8 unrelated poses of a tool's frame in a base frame.
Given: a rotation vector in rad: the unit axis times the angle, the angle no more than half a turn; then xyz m.
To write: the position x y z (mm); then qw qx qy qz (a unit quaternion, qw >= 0). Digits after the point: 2 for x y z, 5 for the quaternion.
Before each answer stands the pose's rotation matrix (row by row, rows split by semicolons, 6 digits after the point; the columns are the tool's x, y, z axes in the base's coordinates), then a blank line. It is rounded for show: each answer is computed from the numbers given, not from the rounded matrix.
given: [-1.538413, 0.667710, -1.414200, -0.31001, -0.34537, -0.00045]
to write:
0.195274 0.185584 0.963030; -0.861539 -0.436741 0.258858; 0.468634 -0.880236 0.074603

[-310.01, -345.37, -0.45, 0.45638, -0.62398, 0.27082, -0.57360]
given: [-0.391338, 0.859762, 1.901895, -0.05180, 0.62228, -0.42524]
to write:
-0.473257 -0.876016 0.092867; 0.648448 -0.275067 0.709827; -0.596275 0.396150 0.698227

[-51.80, 622.28, -425.24, 0.48732, -0.16092, 0.35354, 0.78207]
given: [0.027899, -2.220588, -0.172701, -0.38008, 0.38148, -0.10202]
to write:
-0.610232 0.041299 -0.791146; -0.081517 0.990066 0.114559; 0.788018 0.134399 -0.600803

[-380.08, 381.48, -102.02, 0.44131, 0.01124, -0.89458, -0.06957]
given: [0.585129, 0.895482, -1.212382, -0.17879, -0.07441, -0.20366]
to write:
0.090982 0.958719 0.269406; -0.539396 0.274850 -0.795933; -0.837123 -0.072901 0.542136

[-178.79, -74.41, -203.66, 0.69065, 0.26172, 0.40054, -0.54229]
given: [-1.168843, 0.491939, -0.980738, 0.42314, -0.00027, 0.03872]
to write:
0.516438 0.380477 0.767157; -0.842408 0.064874 0.534921; 0.153757 -0.922512 0.354020

[423.14, -0.27, 38.72, 0.69558, -0.52382, 0.22046, -0.43952]
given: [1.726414, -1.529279, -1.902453, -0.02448, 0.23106, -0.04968]
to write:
-0.325440 -0.491081 -0.808040; -0.683599 -0.468219 0.559878; -0.653285 0.734582 -0.183325

[-24.48, 231.06, -49.68, 0.07585, 0.57578, -0.51004, -0.63449]
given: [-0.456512, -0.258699, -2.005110, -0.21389, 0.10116, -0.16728]
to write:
-0.409184 0.888858 0.206155; -0.807426 -0.457960 0.371936; 0.425009 -0.014264 0.905077

[-213.89, 101.16, -167.28, 0.50939, -0.18954, -0.10741, -0.83250]
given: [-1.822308, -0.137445, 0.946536, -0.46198, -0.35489, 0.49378]
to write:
0.682892 -0.319568 -0.656913; 0.493209 -0.461665 0.737299; -0.538891 -0.827491 -0.157653

[-461.98, -354.89, 493.78, 0.51565, -0.75865, -0.05722, 0.39406]
